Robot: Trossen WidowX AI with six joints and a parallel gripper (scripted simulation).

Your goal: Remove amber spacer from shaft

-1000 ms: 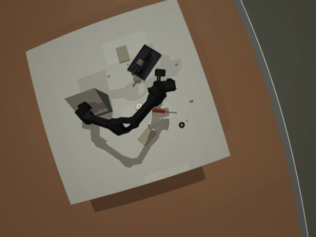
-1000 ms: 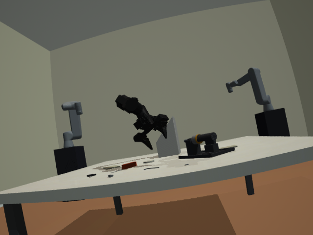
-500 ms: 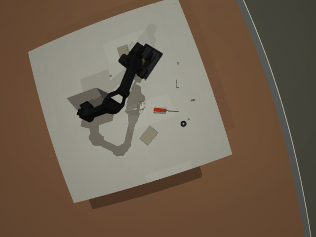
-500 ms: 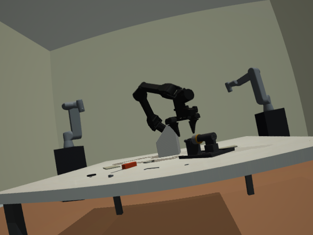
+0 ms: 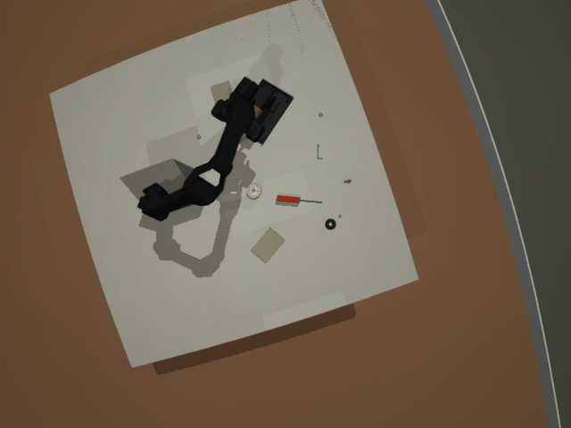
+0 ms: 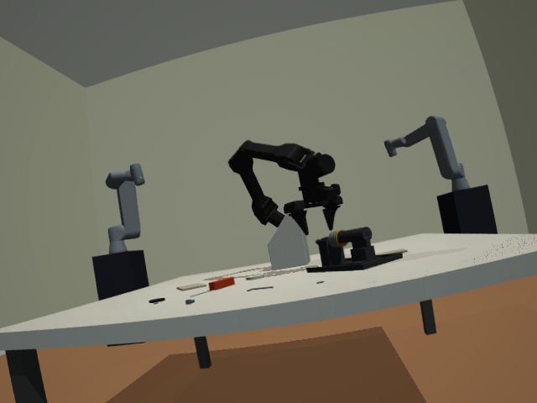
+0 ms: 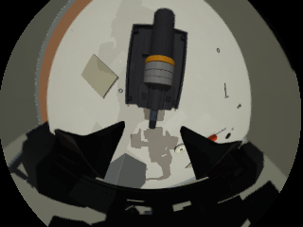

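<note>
Right now my gripper tip is 40 mm short of the dark shaft, 30 mm above it and 20 mm to the right of it. The rest, counted from my gripper tip: red-handled screwdriver: 330 mm to the right, 100 mm below, 90 mm ahead; then black fixture plate: 110 mm ahead, 70 mm to the left, 60 mm below; then amber spacer: 80 mm ahead, 50 mm to the left, 30 mm below.
</note>
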